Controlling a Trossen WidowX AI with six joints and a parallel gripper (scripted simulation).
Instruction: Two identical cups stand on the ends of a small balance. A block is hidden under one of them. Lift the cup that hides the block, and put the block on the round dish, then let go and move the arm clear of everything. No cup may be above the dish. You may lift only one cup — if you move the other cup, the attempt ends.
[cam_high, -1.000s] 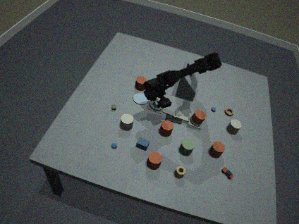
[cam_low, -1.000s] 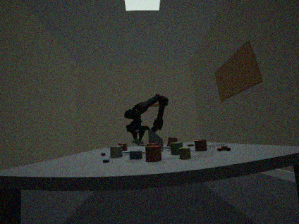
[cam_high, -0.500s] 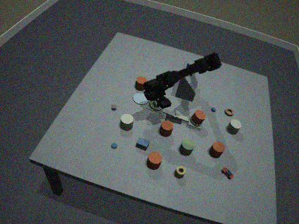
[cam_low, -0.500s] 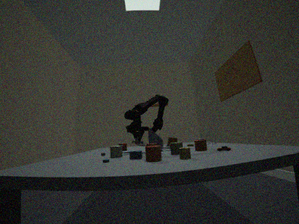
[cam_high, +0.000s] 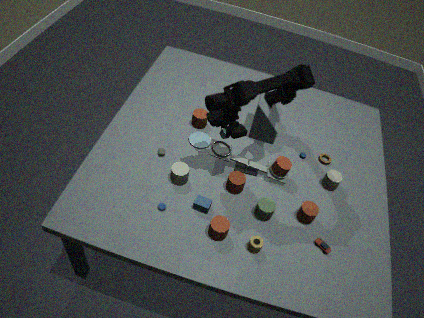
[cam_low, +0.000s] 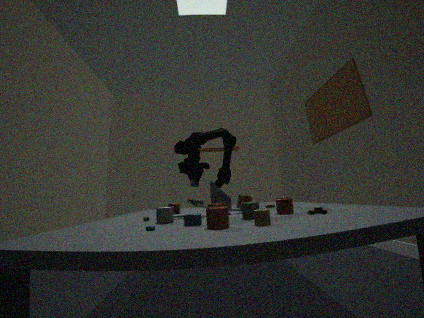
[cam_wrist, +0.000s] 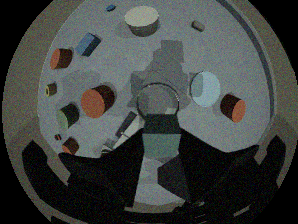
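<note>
My gripper tip is 90 mm past the pale blue round dish, 110 mm to the left of it and 160 mm above it. Also, from my gripper tip: blue box (250 mm ahead, 140 mm below); then greenish block (10 mm above).
</note>
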